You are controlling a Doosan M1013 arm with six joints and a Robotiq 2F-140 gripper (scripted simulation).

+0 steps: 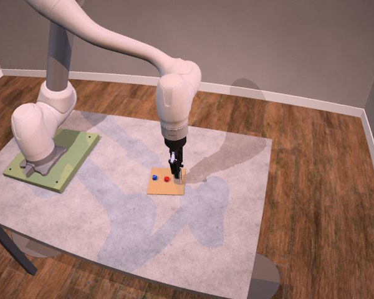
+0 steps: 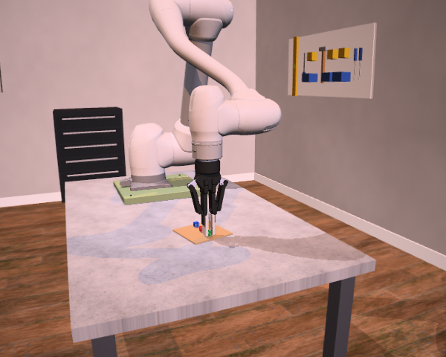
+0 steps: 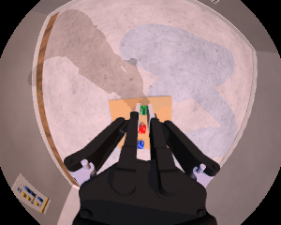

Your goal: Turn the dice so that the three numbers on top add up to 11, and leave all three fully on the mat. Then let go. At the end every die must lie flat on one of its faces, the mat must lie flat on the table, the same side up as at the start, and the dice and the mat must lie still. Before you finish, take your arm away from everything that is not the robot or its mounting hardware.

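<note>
The green die is 3 cm below my hand. Also, from my hand: red die (5 cm behind, 3 cm below, 1 cm to the right); then orange mat (5 cm behind, 4 cm below, 1 cm to the right); then blue die (9 cm behind, 3 cm below, 1 cm to the right).
</note>
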